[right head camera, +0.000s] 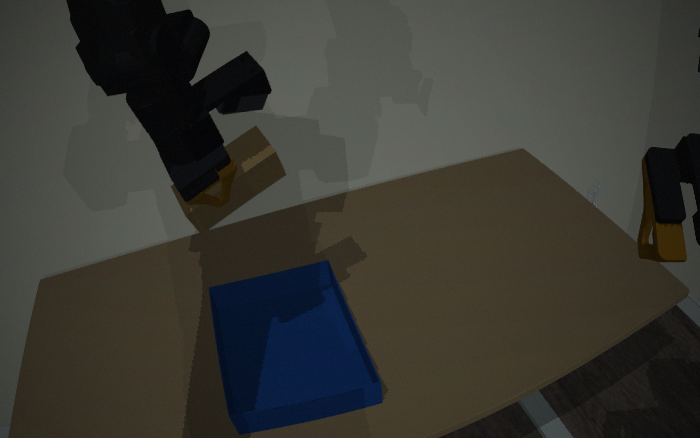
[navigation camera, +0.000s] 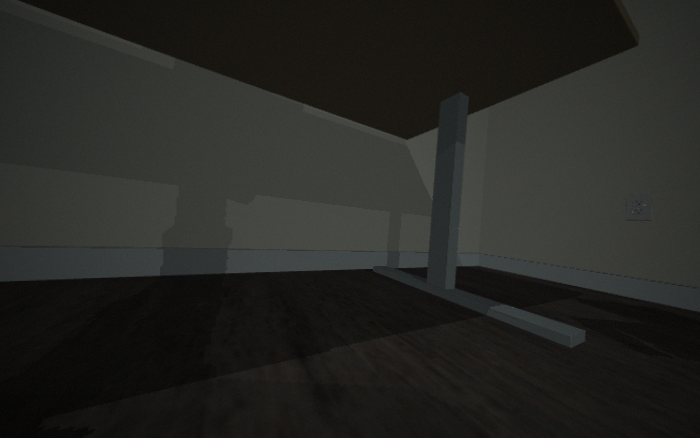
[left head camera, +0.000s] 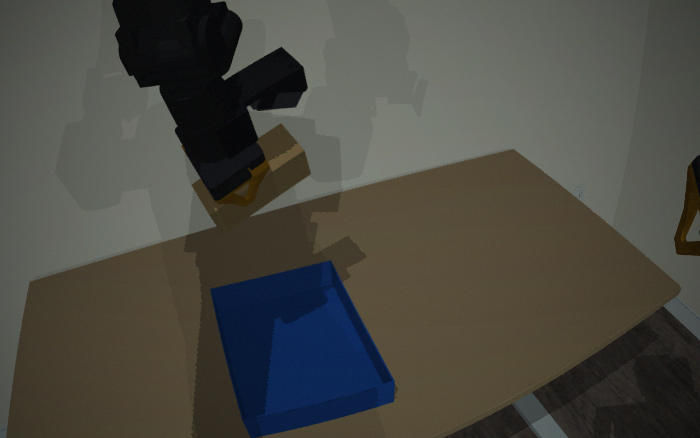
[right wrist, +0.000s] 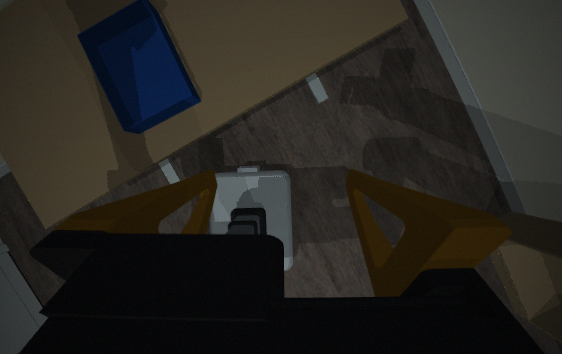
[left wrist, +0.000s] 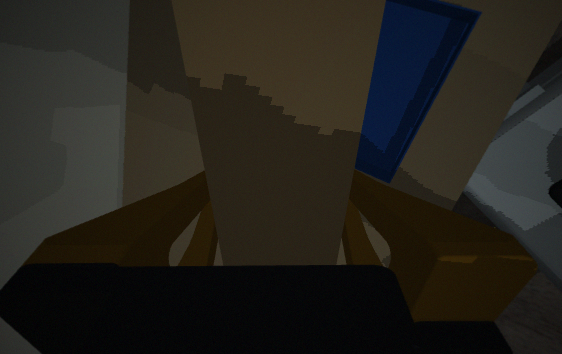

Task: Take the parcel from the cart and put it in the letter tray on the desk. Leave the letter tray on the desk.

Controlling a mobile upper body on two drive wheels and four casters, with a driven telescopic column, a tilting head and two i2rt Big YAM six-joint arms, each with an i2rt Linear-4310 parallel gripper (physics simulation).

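Frame: origin at the left arm's base, x ahead, y left, z up, level; millimetres.
Seen in the pictures: left gripper, between the fingertips: (right head camera: pixel 215 188) (left head camera: pixel 238 187) (left wrist: pixel 279 175); right gripper, between the fingertips: (right head camera: pixel 690 249) (right wrist: pixel 281 177).
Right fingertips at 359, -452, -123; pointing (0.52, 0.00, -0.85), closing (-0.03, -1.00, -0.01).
Pixels of each thing's top centre, then the offset from my right fingertips to it, as dx, dy, dz. "spot": a spot on its surface instead. Level surfaces: height alone.
- parcel, centre of its top: (left wrist: pixel 204 171) (left head camera: pixel 244 139) (right head camera: pixel 219 142) +251, +446, -37
- blue letter tray, centre of its top: (left head camera: pixel 290 333) (right head camera: pixel 282 332) (left wrist: pixel 323 70) (right wrist: pixel 133 64) +338, +460, -446
- desk, height of its surface: dz -510
- grey desk leg, a spot on its surface: (navigation camera: pixel 446 206) spot: +729, -127, -925
The parcel (left head camera: pixel 291 173) (right head camera: pixel 263 173) (left wrist: pixel 280 100), a light brown box, is tilted in my left gripper (left head camera: pixel 240 193) (right head camera: pixel 214 193) (left wrist: pixel 279 175), which is shut on it. In the head views it appears above and to the left of the tray, overlapping the desk's back edge. The blue letter tray (left head camera: pixel 330 408) (right head camera: pixel 309 410) (left wrist: pixel 410 65) (right wrist: pixel 165 75) lies on the desk (left head camera: pixel 464 258) (right head camera: pixel 464 268) (right wrist: pixel 260 50), open at the top, with no parcel in it. My right gripper (right wrist: pixel 281 177) (right head camera: pixel 663 245) is open and empty, off the desk's right side. The cart is not identifiable.
A wall (left head camera: pixel 464 77) stands behind the desk. In the navigation camera, a grey desk leg (navigation camera: pixel 446 206) stands on a long foot (navigation camera: pixel 536 322) under the desk top. A light grey base (right wrist: pixel 280 200) and a brown object (right wrist: pixel 530 280) at the right edge show in the right wrist view.
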